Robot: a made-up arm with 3 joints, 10 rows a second.
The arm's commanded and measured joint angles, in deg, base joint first. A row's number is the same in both.
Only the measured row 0 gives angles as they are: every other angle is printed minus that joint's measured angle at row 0.
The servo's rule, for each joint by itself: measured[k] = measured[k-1] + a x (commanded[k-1-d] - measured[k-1]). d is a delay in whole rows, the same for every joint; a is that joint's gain. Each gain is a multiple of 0.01, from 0.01 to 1. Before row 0 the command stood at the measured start. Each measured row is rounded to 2 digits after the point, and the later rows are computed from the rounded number. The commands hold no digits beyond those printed.
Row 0, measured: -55.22, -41.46, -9.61
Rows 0 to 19, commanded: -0.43, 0.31, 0.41; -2.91, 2.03, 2.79; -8.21, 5.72, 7.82; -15.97, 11.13, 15.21; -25.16, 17.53, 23.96; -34.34, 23.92, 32.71; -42.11, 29.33, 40.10; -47.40, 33.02, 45.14; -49.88, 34.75, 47.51; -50.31, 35.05, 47.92; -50.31, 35.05, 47.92; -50.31, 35.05, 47.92; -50.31, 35.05, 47.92; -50.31, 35.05, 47.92; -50.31, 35.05, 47.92; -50.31, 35.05, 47.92; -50.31, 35.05, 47.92; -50.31, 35.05, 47.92; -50.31, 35.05, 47.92; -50.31, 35.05, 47.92
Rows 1 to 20, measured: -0.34, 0.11, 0.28; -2.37, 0.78, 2.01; -6.98, 2.51, 6.02; -14.08, 5.53, 12.36; -22.83, 9.73, 20.36; -31.92, 14.70, 28.88; -39.97, 19.82, 36.62; -45.84, 24.44, 42.50; -49.03, 28.05, 45.96; -50.04, 30.50, 47.31; -50.25, 32.09, 47.73; -50.30, 33.13, 47.86; -50.31, 33.80, 47.90; -50.31, 34.24, 47.91; -50.31, 34.52, 47.92; -50.31, 34.71, 47.92; -50.31, 34.83, 47.92; -50.31, 34.91, 47.92; -50.31, 34.96, 47.92; -50.31, 34.99, 47.92
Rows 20 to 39, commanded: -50.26, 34.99, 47.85; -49.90, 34.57, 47.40; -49.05, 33.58, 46.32; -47.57, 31.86, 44.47; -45.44, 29.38, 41.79; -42.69, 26.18, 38.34; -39.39, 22.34, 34.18; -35.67, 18.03, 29.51; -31.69, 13.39, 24.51; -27.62, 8.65, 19.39; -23.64, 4.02, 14.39; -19.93, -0.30, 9.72; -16.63, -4.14, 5.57; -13.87, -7.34, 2.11; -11.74, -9.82, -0.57; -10.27, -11.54, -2.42; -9.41, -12.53, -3.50; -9.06, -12.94, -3.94; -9.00, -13.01, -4.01; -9.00, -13.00, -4.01
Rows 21 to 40, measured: -50.27, 34.99, 47.87; -49.98, 34.84, 47.55; -49.25, 34.40, 46.70; -47.92, 33.51, 45.16; -45.96, 32.06, 42.83; -43.38, 30.00, 39.73; -40.23, 27.32, 35.90; -36.63, 24.07, 31.49; -32.73, 20.33, 26.67; -28.69, 16.24, 21.65; -24.70, 11.96, 16.64; -20.93, 7.67, 11.87; -17.53, 3.54, 7.52; -14.64, -0.27, 3.79; -12.35, -3.61, 0.78; -10.71, -6.39, -1.43; -9.68, -8.54, -2.86; -9.19, -10.08, -3.61; -9.04, -11.11, -3.89; -9.01, -11.77, -3.97
